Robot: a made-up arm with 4 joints.
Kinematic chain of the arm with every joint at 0, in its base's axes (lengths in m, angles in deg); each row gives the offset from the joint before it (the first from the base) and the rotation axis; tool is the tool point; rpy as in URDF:
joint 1: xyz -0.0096 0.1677 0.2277 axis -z
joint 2: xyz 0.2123 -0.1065 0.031 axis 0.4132 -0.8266 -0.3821
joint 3: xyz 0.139 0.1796 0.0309 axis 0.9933 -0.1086 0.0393
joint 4: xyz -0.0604 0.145 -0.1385 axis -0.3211 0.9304 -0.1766
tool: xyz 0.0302 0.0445 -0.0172 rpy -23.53 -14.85 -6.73
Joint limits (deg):
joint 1: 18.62..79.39
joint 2: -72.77..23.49
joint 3: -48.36..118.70
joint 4: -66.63..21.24
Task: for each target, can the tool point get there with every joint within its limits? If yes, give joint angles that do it. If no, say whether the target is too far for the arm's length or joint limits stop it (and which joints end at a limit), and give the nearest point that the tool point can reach.
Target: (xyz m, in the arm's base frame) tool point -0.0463 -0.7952 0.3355
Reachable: no: too far | nearest point 0.1569 -0.2036 0.1297 | short by 0.658 m
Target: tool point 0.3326 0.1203 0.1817
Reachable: yes | joints 69.72 -60.33 62.81 -33.63
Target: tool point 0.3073 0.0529 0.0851
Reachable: yes | joints 56.75 -7.82 -23.14 -58.96
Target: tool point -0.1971 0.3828 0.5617
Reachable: no: joint limits stop it (at a limit: joint 1, joint 2, joint 3, joint 4) | nearest point 0.1997 0.1367 0.5395 | short by 0.467 m
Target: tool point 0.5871 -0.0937 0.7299
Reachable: no: too far | nearest point 0.3545 0.0082 0.4936 | short by 0.347 m
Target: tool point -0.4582 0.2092 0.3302
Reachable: no: joint limits stop it (at a limit: joint 1, joint 2, joint 3, joint 4) | nearest point -0.1001 0.1588 0.0638 | short by 0.449 m
